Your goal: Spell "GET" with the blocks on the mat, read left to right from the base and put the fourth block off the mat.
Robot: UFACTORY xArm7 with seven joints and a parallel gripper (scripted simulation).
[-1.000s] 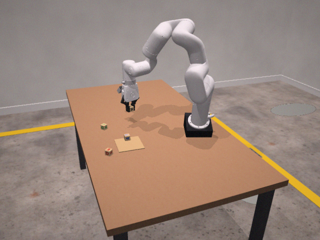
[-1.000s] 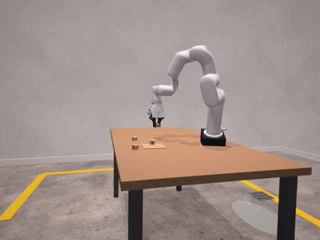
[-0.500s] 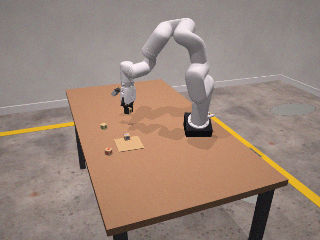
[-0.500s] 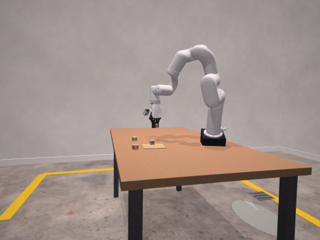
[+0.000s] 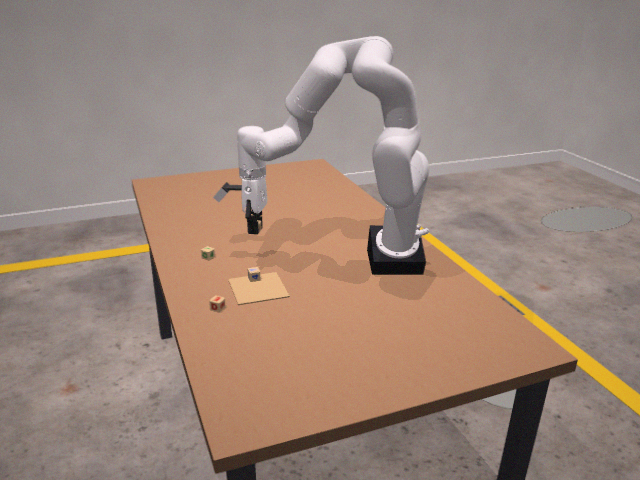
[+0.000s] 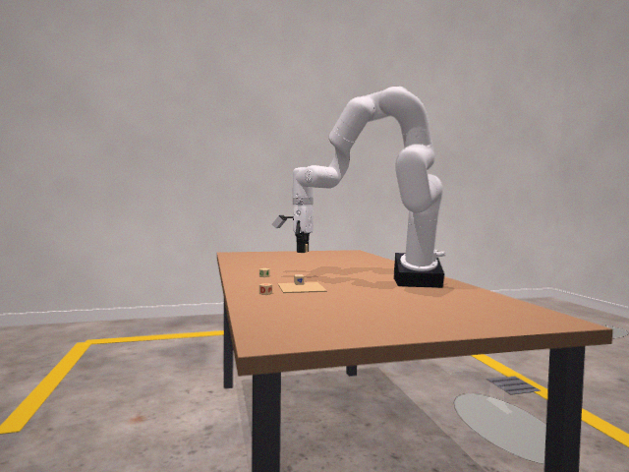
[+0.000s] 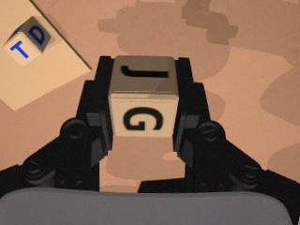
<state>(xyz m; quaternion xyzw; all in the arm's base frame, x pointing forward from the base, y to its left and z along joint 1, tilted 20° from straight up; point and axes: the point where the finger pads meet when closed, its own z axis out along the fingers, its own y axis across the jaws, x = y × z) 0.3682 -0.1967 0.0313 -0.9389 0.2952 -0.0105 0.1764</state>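
My hand is 160 mm to the right of the tan mat, 120 mm above it and 40 mm short of it. From my hand the other things lie so: green-lettered block: 130 mm ahead, 110 mm below, 80 mm to the right; then black-lettered block: 10 mm below; then red-lettered block: 220 mm to the left, 170 mm ahead, 110 mm below.
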